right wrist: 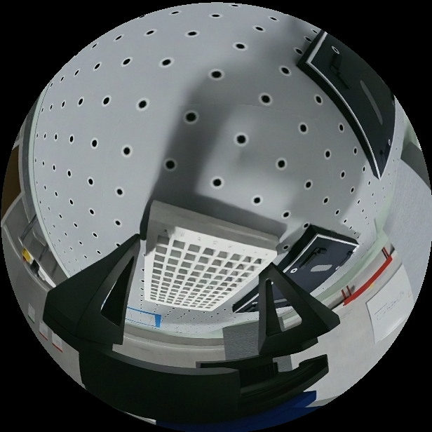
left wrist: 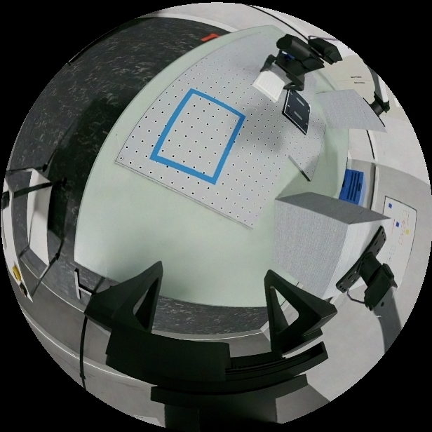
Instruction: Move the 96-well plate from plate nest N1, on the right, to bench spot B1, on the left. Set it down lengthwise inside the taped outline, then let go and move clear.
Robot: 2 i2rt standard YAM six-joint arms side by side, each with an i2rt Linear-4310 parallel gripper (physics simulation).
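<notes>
The white 96-well plate (left wrist: 269,86) (right wrist: 207,265) is between the fingers of my right gripper (right wrist: 206,255), which is shut on it and holds it above the perforated board, wells facing the wrist camera. The blue taped outline (left wrist: 230,149) (right wrist: 158,320) lies on the board; no plate is inside it. In the left wrist view the plate is beyond the outline, toward the upper right. My left gripper (left wrist: 215,272) is open and empty, apart from the plate and board. Two dark nests show in the right wrist view; I cannot tell which is N1.
One dark nest (left wrist: 298,111) stands close to the held plate in the left wrist view. In the right wrist view one nest (right wrist: 350,90) is at upper right and another (right wrist: 305,267) beside the plate. A large grey box (left wrist: 312,230) stands right of the perforated board (left wrist: 240,205).
</notes>
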